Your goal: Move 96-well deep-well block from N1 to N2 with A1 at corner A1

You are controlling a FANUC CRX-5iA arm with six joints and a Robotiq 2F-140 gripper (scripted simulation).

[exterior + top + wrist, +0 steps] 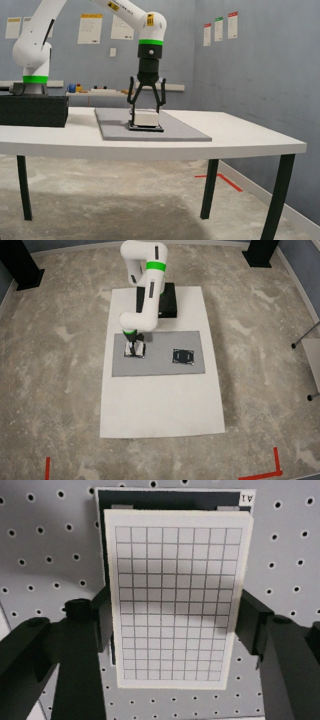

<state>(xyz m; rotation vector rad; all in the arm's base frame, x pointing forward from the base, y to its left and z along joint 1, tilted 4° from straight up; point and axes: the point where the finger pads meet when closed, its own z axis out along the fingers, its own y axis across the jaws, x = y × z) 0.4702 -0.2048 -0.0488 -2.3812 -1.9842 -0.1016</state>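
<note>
My gripper is now 40 mm above the plate nest. Round my hand: plate nest N2: 360 mm to the left, 90 mm ahead, 40 mm below; A1 label: 420 mm to the left, 160 mm ahead, 30 mm below; deep-well block: 10 mm below.
</note>
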